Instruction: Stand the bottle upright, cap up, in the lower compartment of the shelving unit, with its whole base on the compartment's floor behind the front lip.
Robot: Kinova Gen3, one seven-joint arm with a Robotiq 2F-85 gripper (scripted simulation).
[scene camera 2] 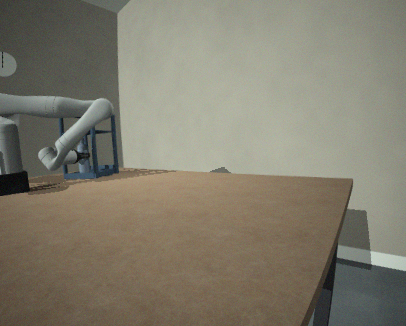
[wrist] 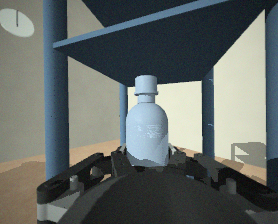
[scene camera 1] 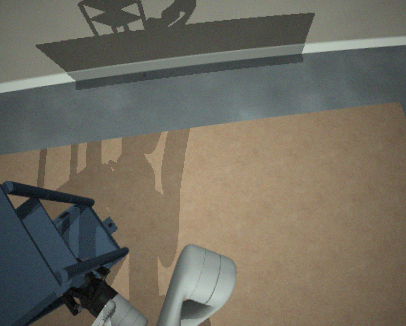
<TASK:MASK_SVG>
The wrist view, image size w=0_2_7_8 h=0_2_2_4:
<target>my gripper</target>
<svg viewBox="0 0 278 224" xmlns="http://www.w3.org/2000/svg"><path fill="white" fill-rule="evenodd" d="M37 187L37 224L278 224L278 194L274 190L205 154L195 153L194 157L188 157L185 152L179 151L171 143L169 143L169 162L167 166L132 166L126 156L126 143L124 143L116 151L111 152L110 156L104 156L104 153L100 152L92 154Z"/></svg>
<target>pale blue bottle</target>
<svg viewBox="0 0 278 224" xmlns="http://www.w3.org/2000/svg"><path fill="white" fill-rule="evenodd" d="M138 76L135 78L134 95L138 97L138 104L130 109L126 117L126 156L132 166L167 166L169 162L168 117L164 109L155 103L155 96L159 94L157 91L157 77L152 75Z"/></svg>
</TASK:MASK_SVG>
